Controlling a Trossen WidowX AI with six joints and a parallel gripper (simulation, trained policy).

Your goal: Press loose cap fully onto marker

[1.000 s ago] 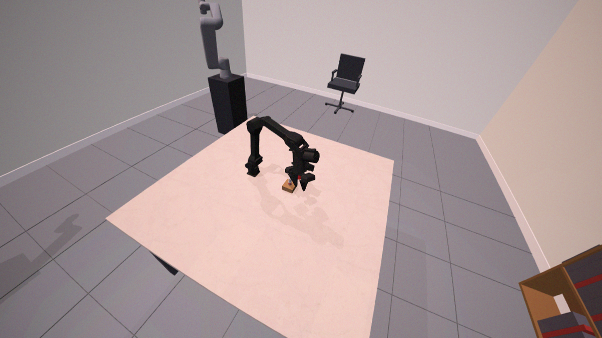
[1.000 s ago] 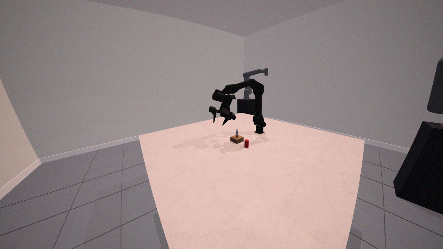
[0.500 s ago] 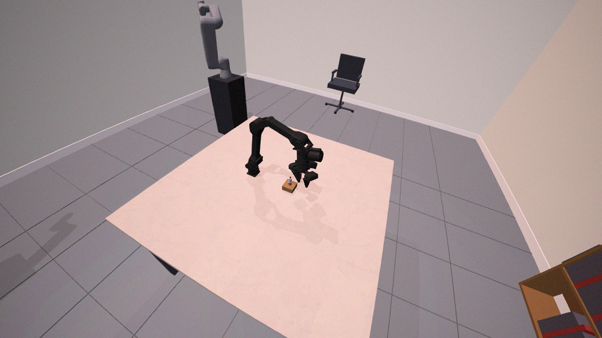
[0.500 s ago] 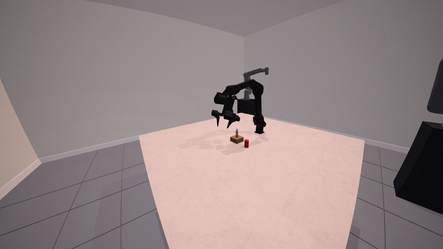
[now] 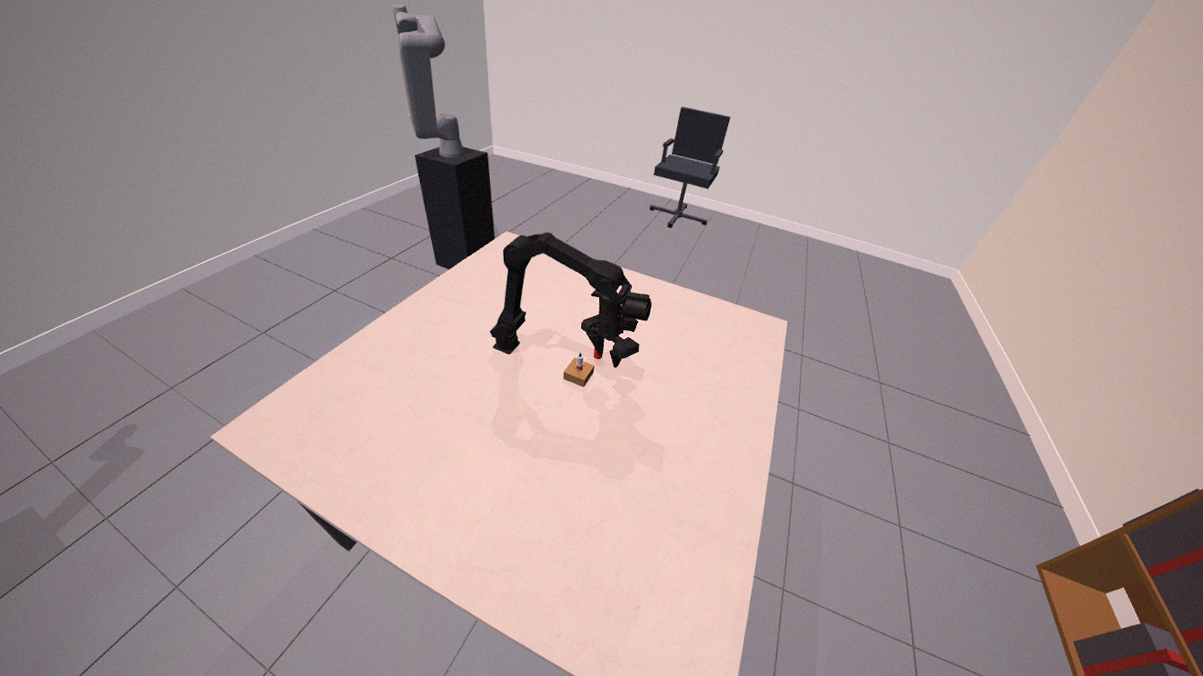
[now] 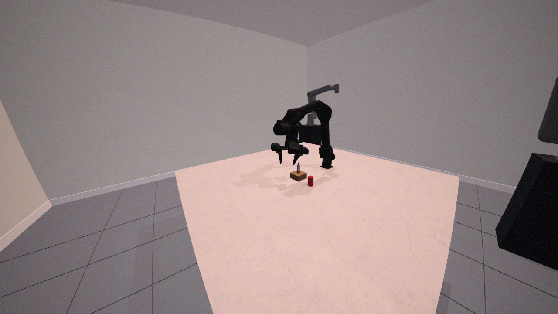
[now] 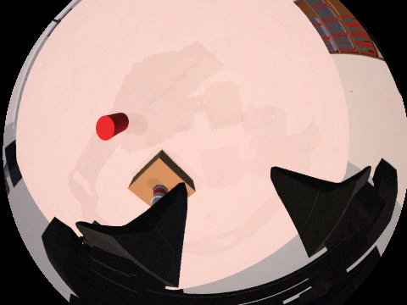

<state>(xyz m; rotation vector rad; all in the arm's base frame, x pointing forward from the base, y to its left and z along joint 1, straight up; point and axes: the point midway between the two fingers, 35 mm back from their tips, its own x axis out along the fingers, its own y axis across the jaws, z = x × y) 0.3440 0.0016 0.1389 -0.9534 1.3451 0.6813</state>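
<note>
The red cap lies 70 mm behind my gripper tip, 100 mm to the left of it and 80 mm below it. From my gripper tip the other things lie so: brown holder block (90 mm behind, 90 mm below).
</note>
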